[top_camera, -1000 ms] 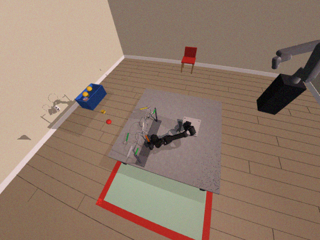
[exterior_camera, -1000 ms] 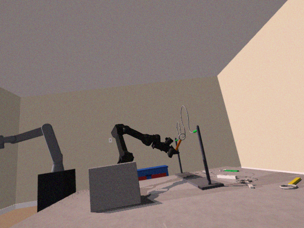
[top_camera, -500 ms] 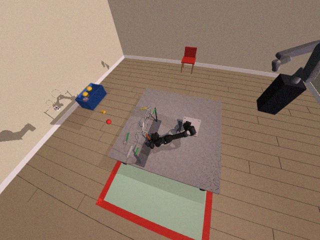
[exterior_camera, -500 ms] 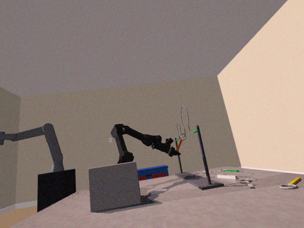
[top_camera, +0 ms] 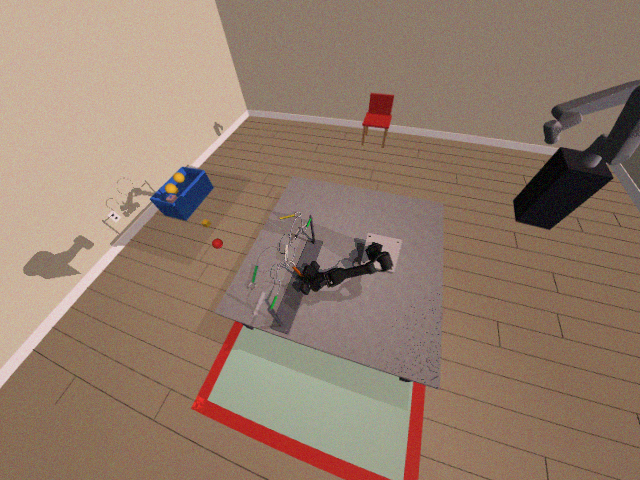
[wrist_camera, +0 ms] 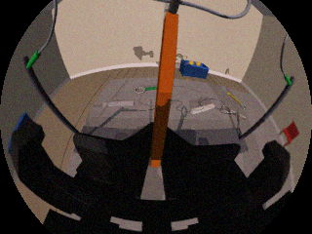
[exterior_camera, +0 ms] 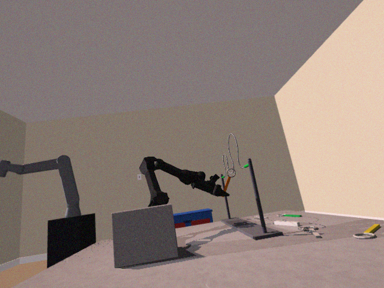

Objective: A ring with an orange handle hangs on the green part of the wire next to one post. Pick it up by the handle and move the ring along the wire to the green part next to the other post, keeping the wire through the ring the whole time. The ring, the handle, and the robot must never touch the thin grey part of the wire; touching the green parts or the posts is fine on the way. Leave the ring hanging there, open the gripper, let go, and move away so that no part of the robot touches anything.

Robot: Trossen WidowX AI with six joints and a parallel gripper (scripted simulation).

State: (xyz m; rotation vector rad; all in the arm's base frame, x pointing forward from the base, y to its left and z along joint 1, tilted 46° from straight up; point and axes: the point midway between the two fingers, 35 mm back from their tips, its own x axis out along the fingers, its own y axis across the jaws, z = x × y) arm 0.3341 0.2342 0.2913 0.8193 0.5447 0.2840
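The orange-handled ring lies 90 mm above my gripper tip and 10 mm ahead of it.
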